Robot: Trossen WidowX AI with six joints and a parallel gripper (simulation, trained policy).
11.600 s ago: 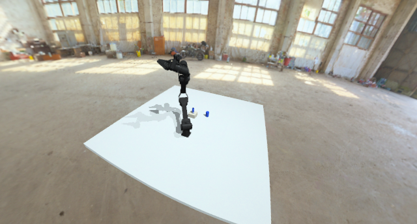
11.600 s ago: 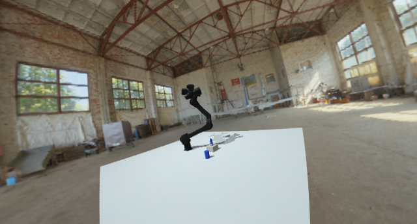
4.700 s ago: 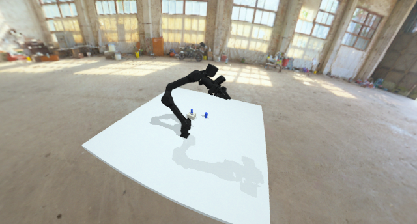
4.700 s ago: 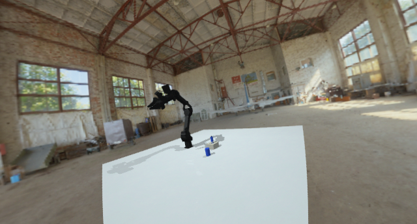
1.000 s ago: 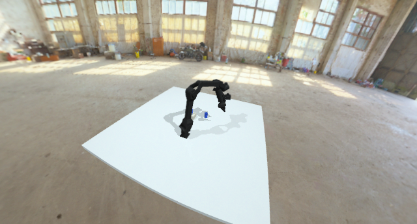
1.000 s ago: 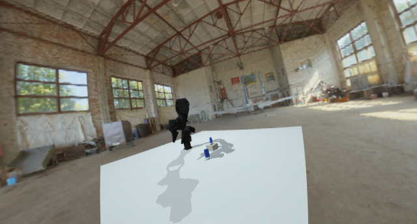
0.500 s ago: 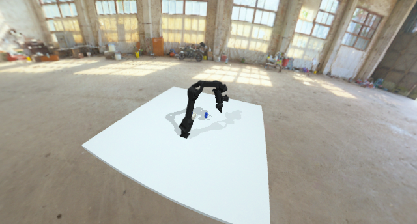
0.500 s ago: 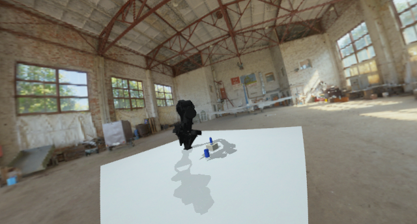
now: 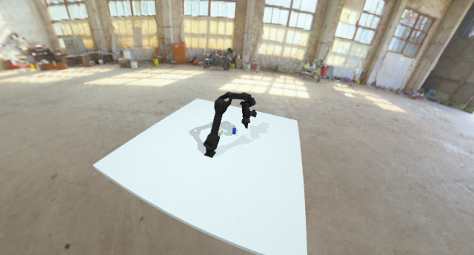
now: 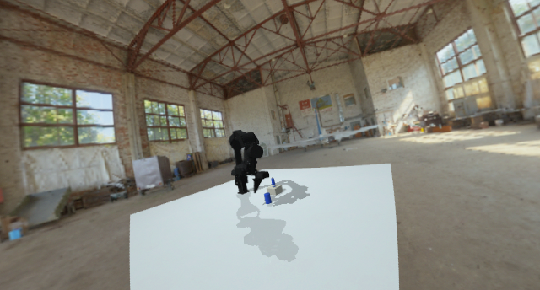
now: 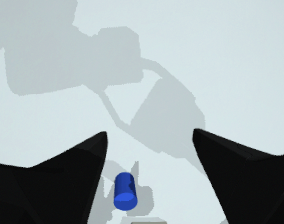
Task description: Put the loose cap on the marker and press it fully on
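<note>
Now: the blue cap 11 cm to the left of my gripper tip and 7 cm below it. Also, from my gripper tip: holder block (23 cm to the left, 8 cm below, 6 cm behind); then blue marker (23 cm to the left, 6 cm behind, 2 cm below).
</note>
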